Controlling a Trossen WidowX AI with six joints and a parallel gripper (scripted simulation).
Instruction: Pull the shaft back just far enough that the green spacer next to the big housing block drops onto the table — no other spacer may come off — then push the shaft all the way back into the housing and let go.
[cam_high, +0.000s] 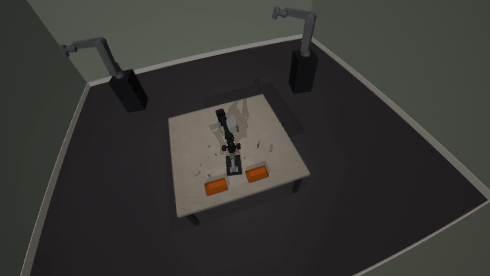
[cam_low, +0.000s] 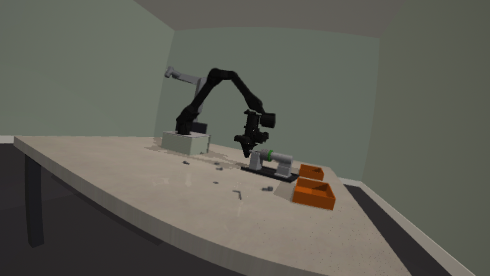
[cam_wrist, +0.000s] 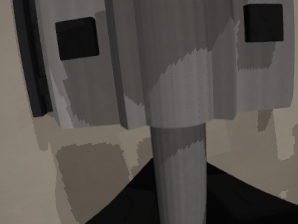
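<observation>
Right now my gripper tip is 7 cm short of the grey shaft and 3 cm below it. From my gripper tip the other things lie so: green spacer 12 cm ahead, 3 cm above.
</observation>
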